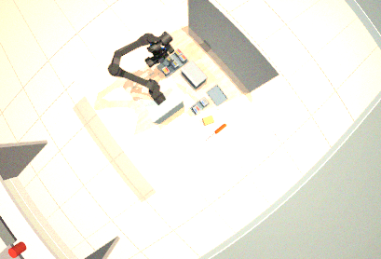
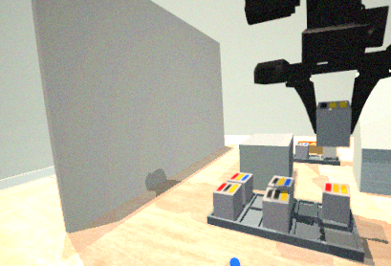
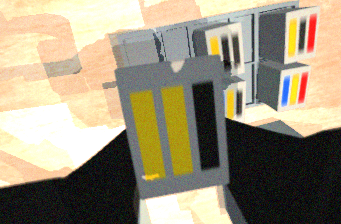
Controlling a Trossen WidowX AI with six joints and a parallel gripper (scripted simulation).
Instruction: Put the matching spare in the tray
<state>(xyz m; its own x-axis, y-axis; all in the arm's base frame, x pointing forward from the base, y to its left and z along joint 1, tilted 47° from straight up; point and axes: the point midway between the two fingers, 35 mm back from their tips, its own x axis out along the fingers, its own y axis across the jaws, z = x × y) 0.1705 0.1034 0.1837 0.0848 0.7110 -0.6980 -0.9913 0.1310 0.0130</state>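
Right now the flat grey tray is 400 mm to the right of my gripper tip, 150 mm ahead of it and 140 mm below it. Also, from my gripper tip: small rack 380 mm to the right, 130 mm below, 10 mm ahead; grey mounted unit 190 mm to the right, 110 mm ahead, 90 mm below; blue pen 170 mm to the left, 140 mm below, 70 mm ahead.
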